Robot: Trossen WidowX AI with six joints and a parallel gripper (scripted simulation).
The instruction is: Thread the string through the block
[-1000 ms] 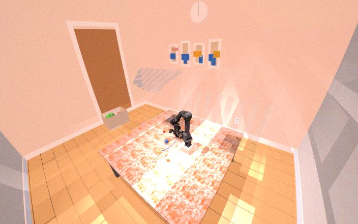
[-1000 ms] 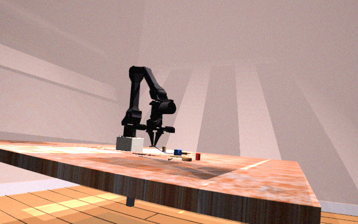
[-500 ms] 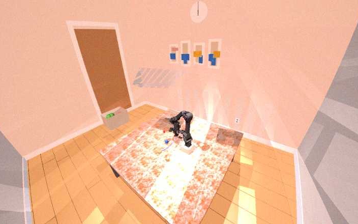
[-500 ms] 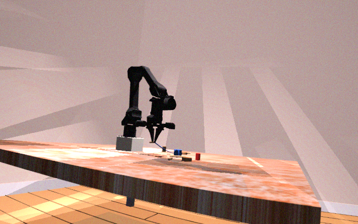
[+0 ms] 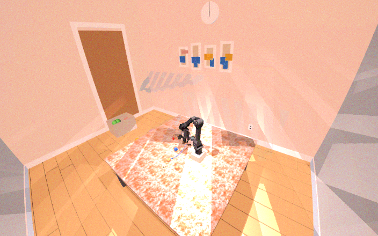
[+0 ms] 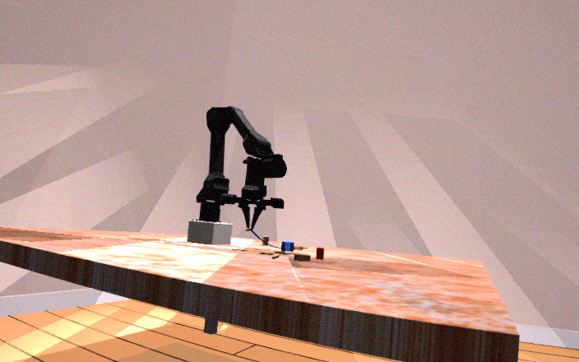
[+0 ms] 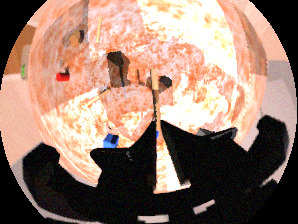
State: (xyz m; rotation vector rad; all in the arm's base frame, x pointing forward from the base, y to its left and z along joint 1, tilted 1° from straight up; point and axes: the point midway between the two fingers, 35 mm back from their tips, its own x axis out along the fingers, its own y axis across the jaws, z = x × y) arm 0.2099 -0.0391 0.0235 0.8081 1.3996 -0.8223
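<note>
The thin wooden stick is 10 mm ahead of my gripper tip and 10 mm to the right of it. From my gripper tip the other things lie so: flat round wooden button (240 mm ahead, 90 mm to the right, 50 mm below); red cylinder (240 mm ahead, 40 mm below); round button (10 mm ahead, 270 mm to the left, 50 mm below).
</note>
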